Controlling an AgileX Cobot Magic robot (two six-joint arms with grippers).
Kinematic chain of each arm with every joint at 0, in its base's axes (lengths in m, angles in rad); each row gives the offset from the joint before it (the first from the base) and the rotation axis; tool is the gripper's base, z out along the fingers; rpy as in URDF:
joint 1: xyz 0 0 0.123 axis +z
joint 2: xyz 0 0 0 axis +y
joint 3: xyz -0.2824 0 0.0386 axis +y
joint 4: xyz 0.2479 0 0.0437 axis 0.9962 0 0.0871
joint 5: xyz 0 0 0 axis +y
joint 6: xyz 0.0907 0 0.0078 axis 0.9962 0 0.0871
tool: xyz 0 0 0 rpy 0 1.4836 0
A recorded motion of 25 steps. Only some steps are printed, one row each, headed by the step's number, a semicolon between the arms.
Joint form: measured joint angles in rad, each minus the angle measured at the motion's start. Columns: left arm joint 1, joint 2, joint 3, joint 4, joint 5, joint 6; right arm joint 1, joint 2, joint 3, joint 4, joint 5, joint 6.
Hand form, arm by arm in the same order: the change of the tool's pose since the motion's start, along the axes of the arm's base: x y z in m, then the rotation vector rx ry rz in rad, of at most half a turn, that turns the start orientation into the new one. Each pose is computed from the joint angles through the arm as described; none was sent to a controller.
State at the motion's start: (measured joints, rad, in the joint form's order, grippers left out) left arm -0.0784 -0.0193 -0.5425 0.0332 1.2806 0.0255; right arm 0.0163 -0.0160 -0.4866 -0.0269 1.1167 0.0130
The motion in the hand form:
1: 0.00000 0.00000 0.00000 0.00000 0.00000 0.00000; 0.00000 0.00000 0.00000 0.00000 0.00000 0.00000
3: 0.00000 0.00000 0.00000 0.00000 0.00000 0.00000; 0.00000 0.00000 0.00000 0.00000 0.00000 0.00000
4: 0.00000 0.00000 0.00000 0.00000 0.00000 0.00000; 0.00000 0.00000 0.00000 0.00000 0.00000 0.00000
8: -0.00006 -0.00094 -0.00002 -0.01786 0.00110 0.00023; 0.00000 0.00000 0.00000 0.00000 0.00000 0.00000
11: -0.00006 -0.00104 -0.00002 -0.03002 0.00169 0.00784; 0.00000 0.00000 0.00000 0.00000 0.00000 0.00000
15: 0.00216 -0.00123 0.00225 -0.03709 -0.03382 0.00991; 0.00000 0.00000 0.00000 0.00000 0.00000 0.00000
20: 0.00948 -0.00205 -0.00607 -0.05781 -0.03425 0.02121; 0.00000 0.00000 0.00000 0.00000 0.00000 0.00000
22: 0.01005 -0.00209 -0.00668 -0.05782 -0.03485 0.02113; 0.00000 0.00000 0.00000 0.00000 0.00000 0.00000
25: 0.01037 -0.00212 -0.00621 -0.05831 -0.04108 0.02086; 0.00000 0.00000 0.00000 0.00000 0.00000 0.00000
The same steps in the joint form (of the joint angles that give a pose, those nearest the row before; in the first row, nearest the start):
1: 0.0000 0.0000 0.0000 0.0000 0.0000 0.0000; 0.0000 0.0000 0.0000 0.0000 0.0000 0.0000
3: 0.0000 0.0000 0.0000 0.0000 0.0000 0.0000; 0.0000 0.0000 0.0000 0.0000 0.0000 0.0000
4: 0.0000 0.0000 0.0000 0.0000 0.0000 0.0000; 0.0000 0.0000 0.0000 0.0000 0.0000 0.0000
8: 0.0000 0.0000 0.0000 -0.0108 0.0000 -0.0115; 0.0000 0.0000 0.0000 0.0000 0.0000 0.0000
11: 0.0000 0.0000 0.0000 -0.0119 0.0000 -0.0255; 0.0000 0.0000 0.0000 0.0000 0.0000 0.0000
15: 0.0000 0.0000 0.0021 -0.0119 -0.0379 -0.0312; 0.0000 0.0000 0.0000 0.0000 0.0000 0.0000
20: 0.0000 0.0000 0.0463 -0.0144 -0.0837 -0.0545; 0.0000 0.0000 0.0000 0.0000 0.0000 0.0000
22: 0.0000 0.0000 0.0497 -0.0143 -0.0877 -0.0546; 0.0000 0.0000 0.0000 0.0000 0.0000 0.0000
25: 0.0000 0.0000 0.0497 -0.0143 -0.0940 -0.0546; 0.0000 0.0000 0.0000 0.0000 0.0000 0.0000

